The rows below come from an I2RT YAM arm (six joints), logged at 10 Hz.
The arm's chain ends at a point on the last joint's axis. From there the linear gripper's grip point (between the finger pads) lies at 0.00 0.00 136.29 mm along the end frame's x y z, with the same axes.
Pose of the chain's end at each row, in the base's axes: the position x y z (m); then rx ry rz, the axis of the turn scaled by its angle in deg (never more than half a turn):
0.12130 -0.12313 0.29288 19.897 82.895 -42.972
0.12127 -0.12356 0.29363 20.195 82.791 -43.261
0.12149 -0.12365 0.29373 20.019 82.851 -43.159
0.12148 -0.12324 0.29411 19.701 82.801 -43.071
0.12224 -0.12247 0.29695 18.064 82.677 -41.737
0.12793 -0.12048 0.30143 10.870 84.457 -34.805
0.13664 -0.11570 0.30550 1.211 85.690 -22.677
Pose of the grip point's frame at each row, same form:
0.22510 -0.20975 0.31014 19.897 82.895 -42.972
0.22448 -0.21085 0.31104 20.195 82.791 -43.261
0.22498 -0.21062 0.31107 20.019 82.851 -43.159
0.22536 -0.20970 0.31170 19.701 82.801 -43.071
0.22889 -0.20532 0.31528 18.064 82.677 -41.737
0.24668 -0.18556 0.31688 10.870 84.457 -34.805
0.26788 -0.15047 0.31742 1.211 85.690 -22.677

